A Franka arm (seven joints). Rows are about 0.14 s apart.
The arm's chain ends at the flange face. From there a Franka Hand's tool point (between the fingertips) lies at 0.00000 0.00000 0.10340 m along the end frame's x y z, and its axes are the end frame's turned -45 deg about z.
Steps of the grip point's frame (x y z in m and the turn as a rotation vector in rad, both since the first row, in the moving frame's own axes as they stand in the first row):
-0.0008, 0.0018, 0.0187, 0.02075, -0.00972, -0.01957
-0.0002, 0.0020, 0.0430, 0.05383, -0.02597, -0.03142
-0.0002, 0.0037, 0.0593, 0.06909, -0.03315, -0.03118
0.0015, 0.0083, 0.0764, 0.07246, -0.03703, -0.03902
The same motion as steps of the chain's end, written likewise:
0.0029, 0.0026, 0.0187, 0.00780, -0.02155, -0.01957
0.0071, 0.0035, 0.0432, 0.01970, -0.05643, -0.03142
0.0100, 0.0053, 0.0596, 0.02541, -0.07229, -0.03118
0.0150, 0.0072, 0.0767, 0.02505, -0.07742, -0.03902

